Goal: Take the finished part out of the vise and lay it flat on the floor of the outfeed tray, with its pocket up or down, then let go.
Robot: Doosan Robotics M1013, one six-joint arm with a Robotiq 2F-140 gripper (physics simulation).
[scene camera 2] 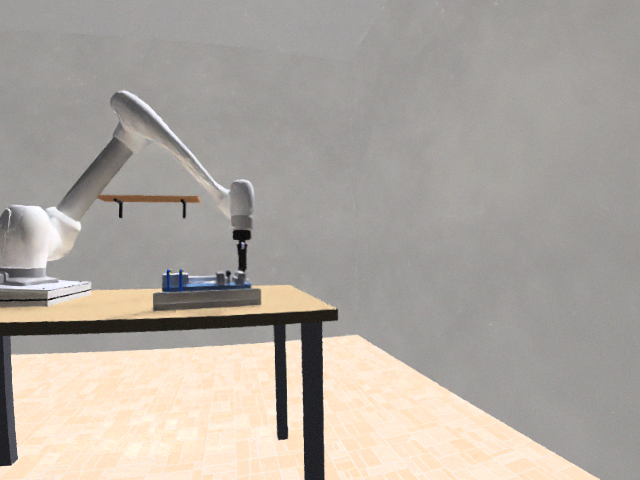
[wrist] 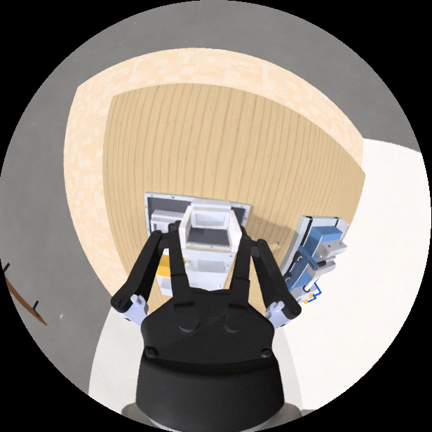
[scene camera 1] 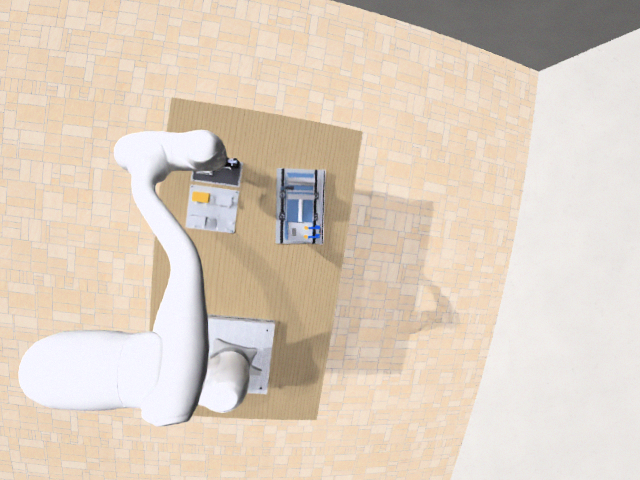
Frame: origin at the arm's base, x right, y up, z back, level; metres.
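Seen in the pictures: arm's base at its link origin: (scene camera 2: 19,283) (scene camera 1: 230,362).
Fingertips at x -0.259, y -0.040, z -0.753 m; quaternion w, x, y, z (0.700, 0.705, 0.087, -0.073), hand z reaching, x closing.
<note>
Offsets run from my fingertips to a thing's top centre. "spot": to the spot under its first point. Level surfaces: height alone.
My gripper (wrist: 209,215) (scene camera 2: 241,269) is shut on the finished part (wrist: 210,218), a light grey block with a rectangular pocket showing in the wrist view. White finger pads press its two ends. In that view the part overlaps the outfeed tray (wrist: 170,204) (scene camera 1: 224,176), which has a dark floor and a light rim. Its height above the floor and any contact are hard to tell. Another light block (wrist: 161,220) lies at the tray's left side. The vise {dx +0.332, dy +0.078, dz +0.054 m} (wrist: 301,267) (scene camera 1: 299,209) (scene camera 2: 217,284), blue and grey, stands apart to the right. In scene camera 1 the arm hides the part.
A light grey plate (wrist: 211,282) (scene camera 1: 219,198) with a yellow block {dx -0.044, dy +0.023, dz +0.143 m} (wrist: 164,265) (scene camera 1: 200,196) and grey blocks stands beside the tray, on the robot's side. Blue posts {spot: dx +0.420, dy +0.058, dz +0.108 m} (scene camera 2: 180,280) rise from the vise fixture. The wooden table {dy -0.021 m} (scene camera 1: 258,279) carries everything.
</note>
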